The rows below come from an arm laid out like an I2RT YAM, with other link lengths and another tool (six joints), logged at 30 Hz.
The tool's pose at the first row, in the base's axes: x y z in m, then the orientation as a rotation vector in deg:
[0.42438 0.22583 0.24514 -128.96 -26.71 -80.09]
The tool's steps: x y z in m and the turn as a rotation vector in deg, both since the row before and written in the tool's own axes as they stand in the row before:
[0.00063 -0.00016 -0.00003 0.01 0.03 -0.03]
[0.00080 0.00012 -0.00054 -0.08 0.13 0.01]
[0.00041 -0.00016 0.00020 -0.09 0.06 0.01]
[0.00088 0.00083 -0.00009 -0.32 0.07 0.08]
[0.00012 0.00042 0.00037 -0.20 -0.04 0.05]
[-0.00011 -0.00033 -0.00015 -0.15 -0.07 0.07]
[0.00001 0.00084 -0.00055 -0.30 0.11 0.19]
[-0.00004 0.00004 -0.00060 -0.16 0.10 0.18]
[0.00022 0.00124 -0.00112 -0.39 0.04 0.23]
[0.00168 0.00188 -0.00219 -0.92 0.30 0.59]
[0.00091 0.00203 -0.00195 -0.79 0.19 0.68]
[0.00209 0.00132 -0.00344 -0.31 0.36 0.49]
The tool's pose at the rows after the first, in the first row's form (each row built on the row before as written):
[0.42455 0.22598 0.24575 -128.93 -26.74 -80.13]
[0.42455 0.22563 0.24666 -128.89 -26.64 -80.31]
[0.42480 0.22589 0.24698 -128.91 -26.55 -80.42]
[0.42552 0.22518 0.24765 -129.10 -26.24 -80.63]
[0.42606 0.22503 0.24754 -129.29 -26.07 -80.67]
[0.42574 0.22523 0.24756 -129.46 -25.92 -80.64]
[0.42574 0.22423 0.24762 -129.59 -25.48 -80.82]
[0.42528 0.22388 0.24781 -129.62 -25.14 -80.92]
[0.42511 0.22225 0.24820 -129.88 -24.61 -81.05]
[0.42504 0.21957 0.25019 -130.31 -23.24 -81.56]
[0.42484 0.21686 0.25136 -130.70 -21.88 -81.84]
[0.42363 0.21406 0.25429 -130.60 -20.99 -82.15]

